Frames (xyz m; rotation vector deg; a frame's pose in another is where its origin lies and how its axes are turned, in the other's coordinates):
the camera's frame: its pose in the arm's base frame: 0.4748 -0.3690 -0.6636 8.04 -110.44 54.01
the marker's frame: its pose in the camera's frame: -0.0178 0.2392 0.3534 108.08 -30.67 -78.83
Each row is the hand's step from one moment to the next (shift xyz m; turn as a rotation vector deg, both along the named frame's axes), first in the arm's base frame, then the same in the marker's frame.
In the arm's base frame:
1: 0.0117 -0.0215 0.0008 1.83 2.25 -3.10
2: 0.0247 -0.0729 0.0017 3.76 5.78 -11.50
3: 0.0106 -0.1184 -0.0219 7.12 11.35 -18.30
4: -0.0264 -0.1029 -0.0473 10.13 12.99 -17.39
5: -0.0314 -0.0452 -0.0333 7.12 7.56 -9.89
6: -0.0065 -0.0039 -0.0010 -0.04 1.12 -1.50
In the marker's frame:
1: 0.0068 0.0168 0.0164 -1.40 -3.34 2.21
2: 0.0135 0.0611 0.0448 -7.01 -9.16 6.84
3: -0.0152 0.1018 0.0633 -10.43 -16.89 10.96
4: -0.0569 0.0919 0.0428 -7.90 -19.06 12.17
5: -0.0467 0.0430 0.0103 -3.70 -11.39 7.90
6: -0.0047 0.0052 -0.0030 -1.21 -1.38 0.35

